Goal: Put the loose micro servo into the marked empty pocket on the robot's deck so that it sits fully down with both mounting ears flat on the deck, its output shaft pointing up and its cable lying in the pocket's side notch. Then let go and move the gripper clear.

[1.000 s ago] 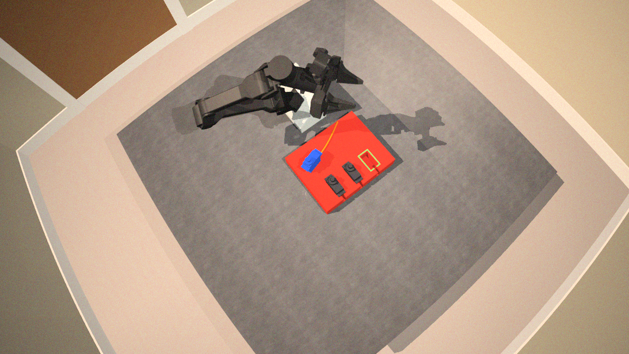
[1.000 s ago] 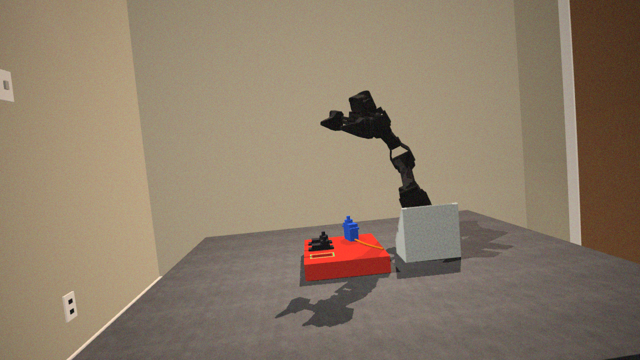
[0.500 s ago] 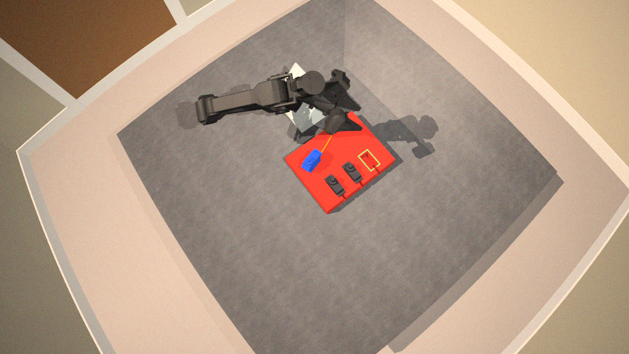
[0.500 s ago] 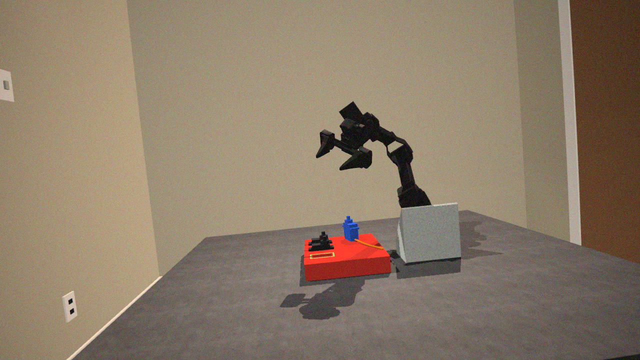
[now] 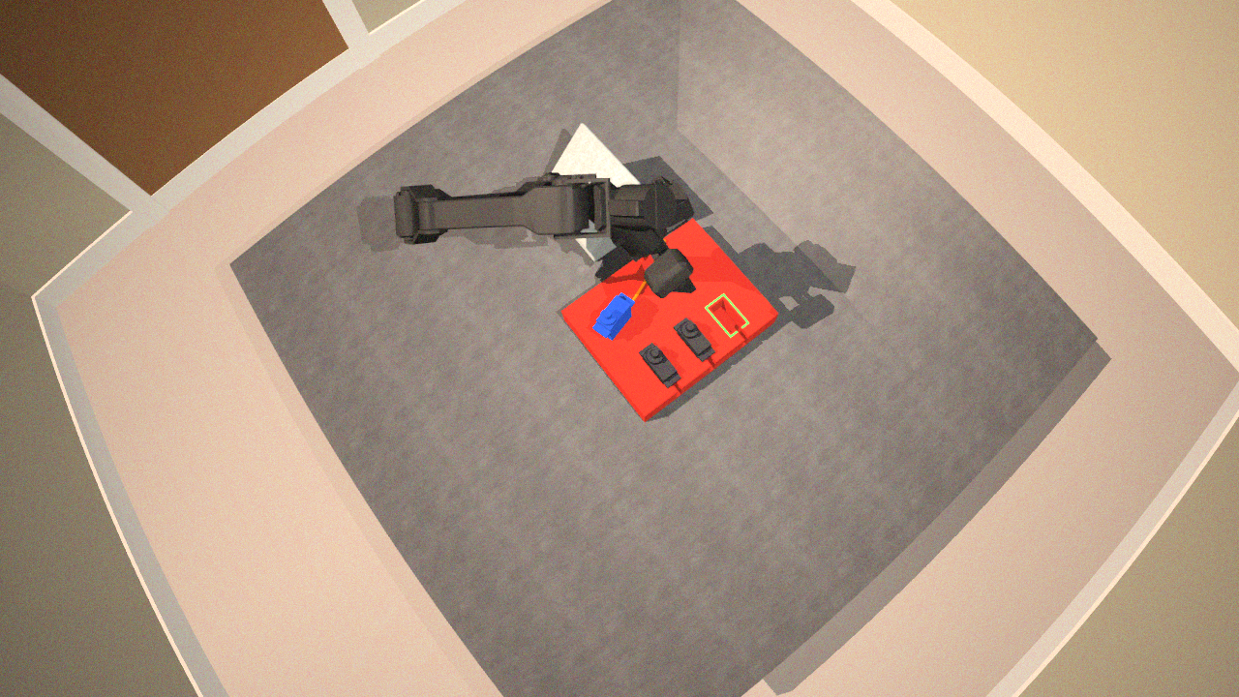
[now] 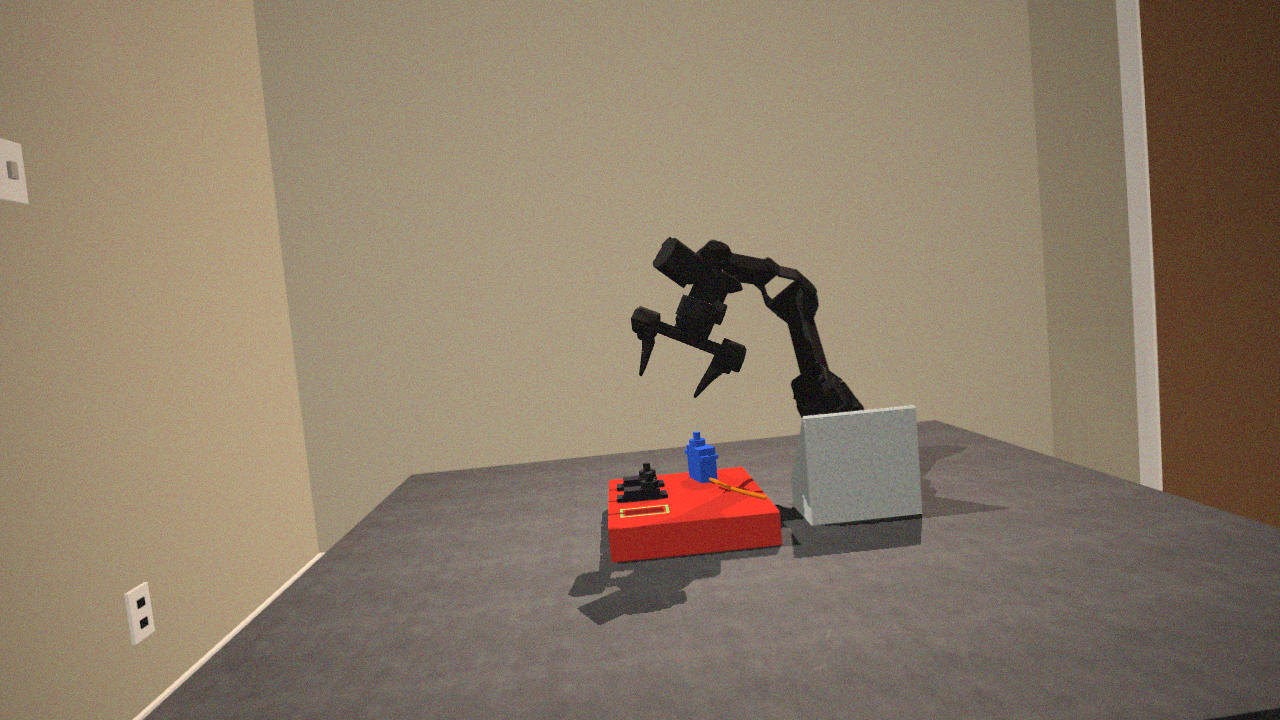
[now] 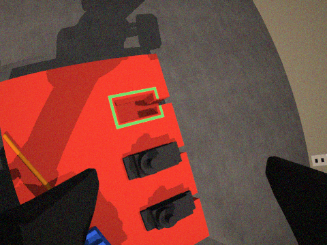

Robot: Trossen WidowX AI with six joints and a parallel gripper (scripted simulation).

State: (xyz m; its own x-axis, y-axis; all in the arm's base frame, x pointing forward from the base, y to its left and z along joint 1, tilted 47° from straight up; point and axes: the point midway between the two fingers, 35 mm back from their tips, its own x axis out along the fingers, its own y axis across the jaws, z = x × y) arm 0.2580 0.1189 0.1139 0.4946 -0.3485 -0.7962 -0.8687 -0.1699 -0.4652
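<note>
My gripper tip is 200 mm above the red deck, 50 mm past it and 10 mm to the left of it.
</note>
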